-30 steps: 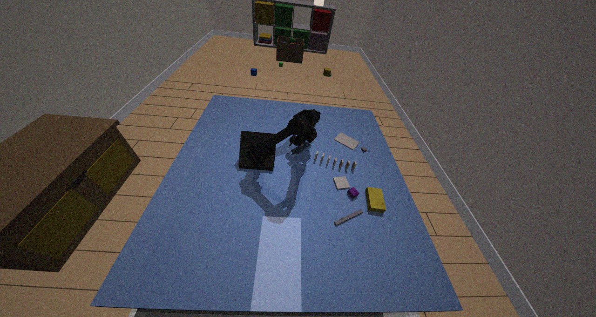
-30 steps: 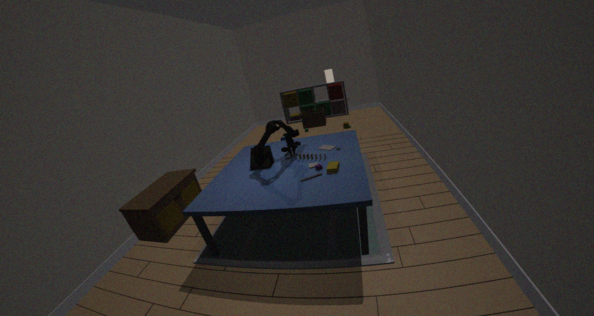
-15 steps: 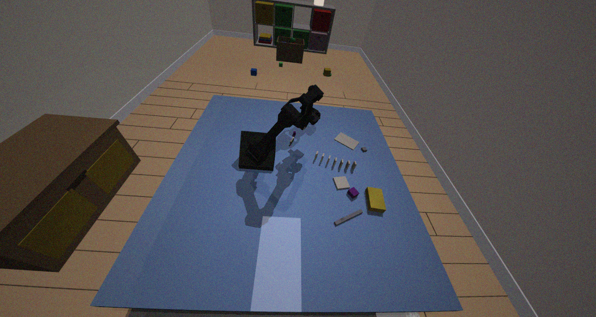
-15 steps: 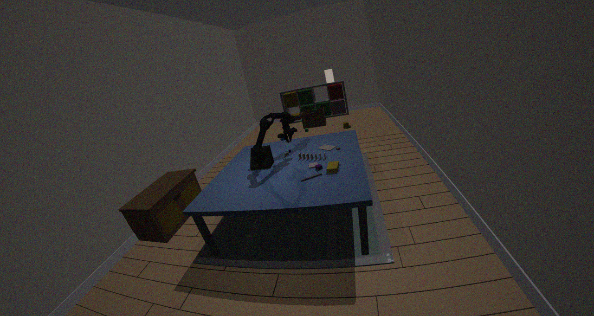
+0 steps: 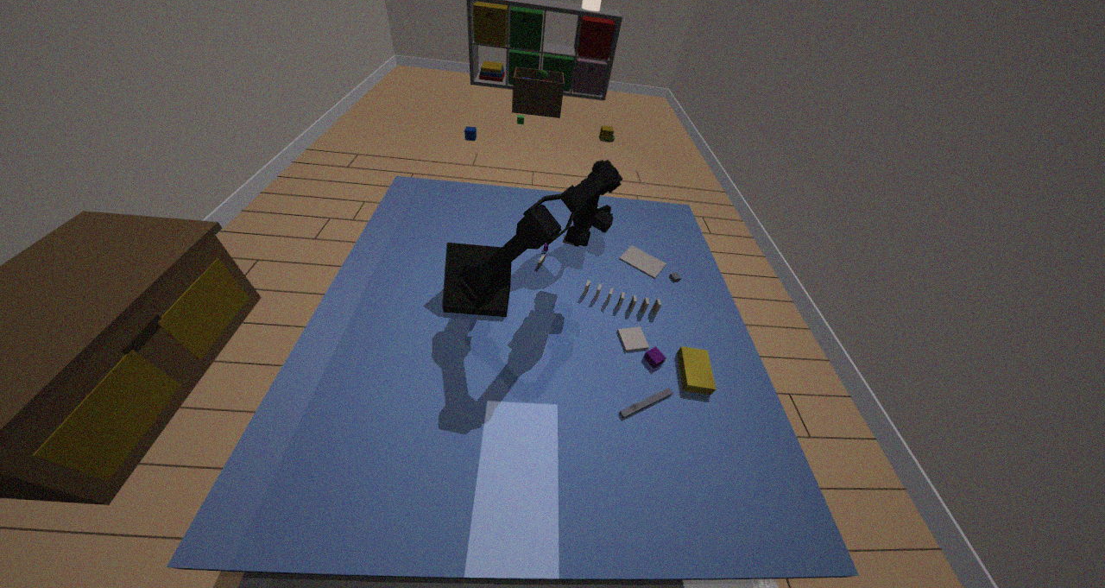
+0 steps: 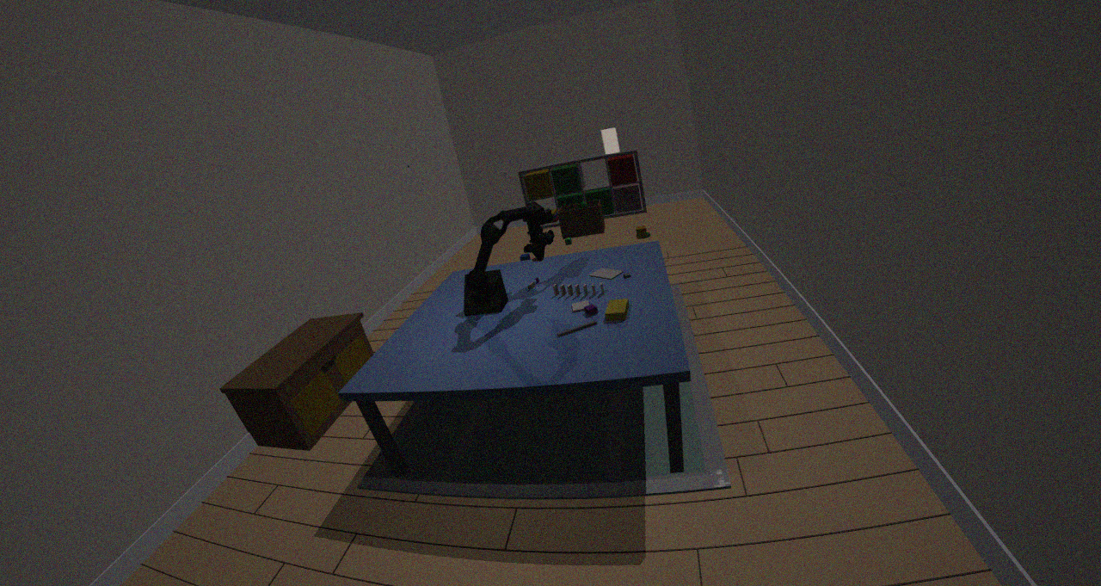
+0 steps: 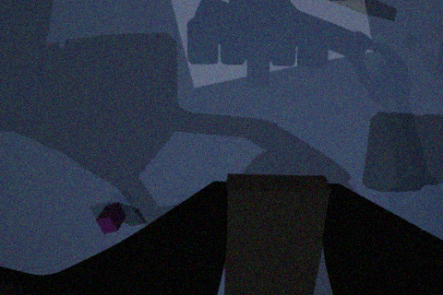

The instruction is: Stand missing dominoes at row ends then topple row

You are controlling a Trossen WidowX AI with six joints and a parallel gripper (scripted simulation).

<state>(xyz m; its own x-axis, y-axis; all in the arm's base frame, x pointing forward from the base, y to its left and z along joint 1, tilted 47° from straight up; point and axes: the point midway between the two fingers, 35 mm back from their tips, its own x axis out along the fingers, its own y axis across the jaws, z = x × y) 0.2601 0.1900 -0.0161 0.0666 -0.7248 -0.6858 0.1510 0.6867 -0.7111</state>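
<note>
My gripper tip is 20 cm short of the tan tile, 21 cm to the left of it and 16 cm above it. From my gripper tip the other things lie so: flat tan card (26 cm ahead, 14 cm to the left, 16 cm below); yellow block (37 cm ahead, 29 cm to the right, 14 cm below); grey bar (22 cm ahead, 40 cm to the right, 16 cm below).
</note>
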